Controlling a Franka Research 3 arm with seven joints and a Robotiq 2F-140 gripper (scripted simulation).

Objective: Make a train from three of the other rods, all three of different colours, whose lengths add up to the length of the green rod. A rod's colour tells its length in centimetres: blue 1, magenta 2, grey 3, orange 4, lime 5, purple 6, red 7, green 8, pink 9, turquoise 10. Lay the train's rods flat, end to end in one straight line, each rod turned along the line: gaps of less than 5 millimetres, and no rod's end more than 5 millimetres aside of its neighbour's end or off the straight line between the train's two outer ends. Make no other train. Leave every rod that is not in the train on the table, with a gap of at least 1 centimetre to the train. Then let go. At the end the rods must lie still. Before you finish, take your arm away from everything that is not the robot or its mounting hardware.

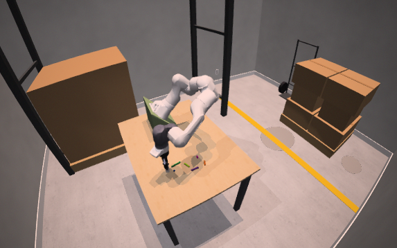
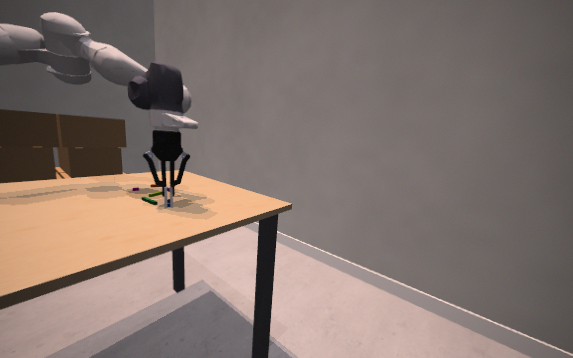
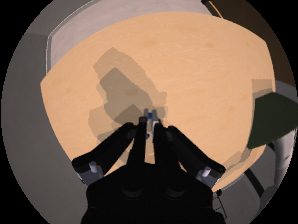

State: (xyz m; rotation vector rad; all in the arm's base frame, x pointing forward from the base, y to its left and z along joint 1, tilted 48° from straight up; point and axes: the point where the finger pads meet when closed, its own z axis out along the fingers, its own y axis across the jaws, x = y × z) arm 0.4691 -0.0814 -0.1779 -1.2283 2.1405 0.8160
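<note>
My gripper is now 20 mm short of the blue rod, 40 mm to the right of it and 30 mm above it. Round my hand: lime rod: 30 mm ahead, 150 mm to the left, 30 mm below; then purple rod: 100 mm ahead, 180 mm to the left, 30 mm below; then green rod: 20 mm behind, 80 mm to the left, 30 mm below.
</note>
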